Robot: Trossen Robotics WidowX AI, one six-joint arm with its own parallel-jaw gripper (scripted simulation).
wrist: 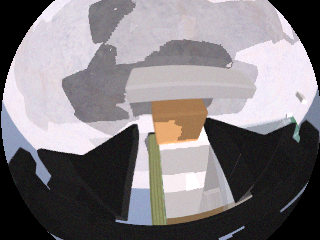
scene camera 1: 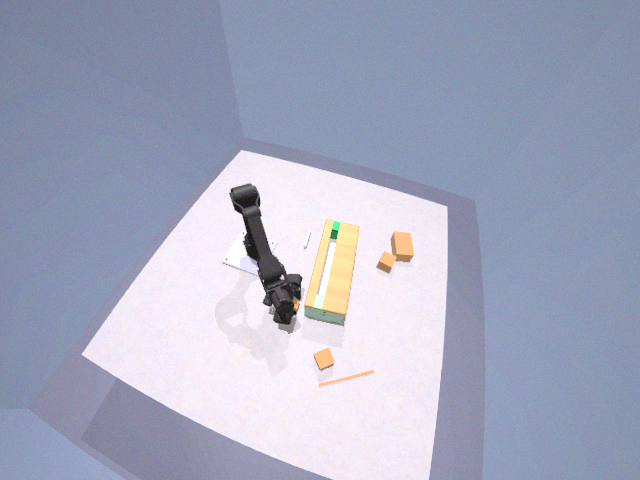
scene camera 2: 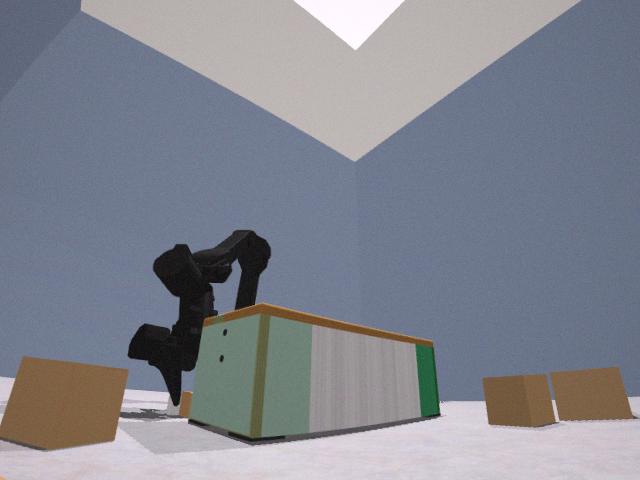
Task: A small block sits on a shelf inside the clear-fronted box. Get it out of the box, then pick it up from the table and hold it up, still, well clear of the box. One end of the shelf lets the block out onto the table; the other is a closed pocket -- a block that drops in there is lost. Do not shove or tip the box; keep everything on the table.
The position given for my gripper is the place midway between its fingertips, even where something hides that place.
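Note:
I can find my gripper [scene camera 2: 198, 406] in scene camera 2, and the wrist view also shows me the gripper [wrist: 172, 125]. A small orange block [wrist: 175, 121] is there too. As for the long box, I see it in scene camera 2 [scene camera 2: 263, 372], in the wrist view [wrist: 187, 183] and also in scene camera 1 [scene camera 1: 327, 298].

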